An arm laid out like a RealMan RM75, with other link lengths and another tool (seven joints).
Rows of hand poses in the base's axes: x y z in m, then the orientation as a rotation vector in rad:
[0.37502 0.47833 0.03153 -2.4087 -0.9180 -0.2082]
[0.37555 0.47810 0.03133 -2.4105 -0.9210 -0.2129]
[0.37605 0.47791 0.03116 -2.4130 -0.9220 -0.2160]
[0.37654 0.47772 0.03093 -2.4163 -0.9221 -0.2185]
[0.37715 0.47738 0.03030 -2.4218 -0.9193 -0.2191]
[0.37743 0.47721 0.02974 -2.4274 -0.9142 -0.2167]
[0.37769 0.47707 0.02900 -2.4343 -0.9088 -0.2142]
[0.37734 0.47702 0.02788 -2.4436 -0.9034 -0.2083]
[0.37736 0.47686 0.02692 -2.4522 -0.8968 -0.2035]
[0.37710 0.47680 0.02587 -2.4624 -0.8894 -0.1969]
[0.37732 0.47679 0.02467 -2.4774 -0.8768 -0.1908]
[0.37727 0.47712 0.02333 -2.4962 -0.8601 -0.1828]
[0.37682 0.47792 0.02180 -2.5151 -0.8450 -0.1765]
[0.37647 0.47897 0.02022 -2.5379 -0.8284 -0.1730]
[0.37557 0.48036 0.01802 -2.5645 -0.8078 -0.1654]
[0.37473 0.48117 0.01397 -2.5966 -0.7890 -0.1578]
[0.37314 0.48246 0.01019 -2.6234 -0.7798 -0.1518]
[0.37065 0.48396 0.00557 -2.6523 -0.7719 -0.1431]
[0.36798 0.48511 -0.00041 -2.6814 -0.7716 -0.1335]
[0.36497 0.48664 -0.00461 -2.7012 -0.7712 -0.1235]
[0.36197 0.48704 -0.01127 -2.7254 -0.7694 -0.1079]
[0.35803 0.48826 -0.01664 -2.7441 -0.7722 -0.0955]
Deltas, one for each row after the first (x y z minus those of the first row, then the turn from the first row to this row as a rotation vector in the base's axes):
[0.00053 -0.00023 -0.00020 -0.0017 -0.0045 0.0004]
[0.00103 -0.00042 -0.00037 -0.0036 -0.0075 -0.0004]
[0.00152 -0.00061 -0.00060 -0.0061 -0.0099 -0.0019]
[0.00213 -0.00095 -0.00123 -0.0100 -0.0106 -0.0055]
[0.00241 -0.00112 -0.00179 -0.0139 -0.0085 -0.0101]
[0.00267 -0.00126 -0.00253 -0.0188 -0.0066 -0.0151]
[0.00232 -0.00131 -0.00365 -0.0266 -0.0029 -0.0202]
[0.00234 -0.00147 -0.00461 -0.0332 0.0006 -0.0261]
[0.00208 -0.00153 -0.00566 -0.0413 0.0051 -0.0326]
[0.00230 -0.00154 -0.00686 -0.0522 0.0098 -0.0440]
[0.00225 -0.00121 -0.00820 -0.0656 0.0161 -0.0587]
[0.00180 -0.00041 -0.00973 -0.0795 0.0207 -0.0727]
[0.00145 0.00064 -0.01131 -0.0960 0.0228 -0.0892]
[0.00055 0.00203 -0.01351 -0.1158 0.0278 -0.1085]
[-0.00029 0.00284 -0.01756 -0.1413 0.0308 -0.1281]
[-0.00188 0.00413 -0.02134 -0.1644 0.0310 -0.1402]
[-0.00437 0.00563 -0.02596 -0.1904 0.0320 -0.1514]
[-0.00704 0.00678 -0.03194 -0.2188 0.0312 -0.1576]
[-0.01005 0.00831 -0.03614 -0.2388 0.0329 -0.1612]
[-0.01305 0.00871 -0.04280 -0.2636 0.0374 -0.1658]
[-0.01699 0.00993 -0.04817 -0.2840 0.0397 -0.1667]

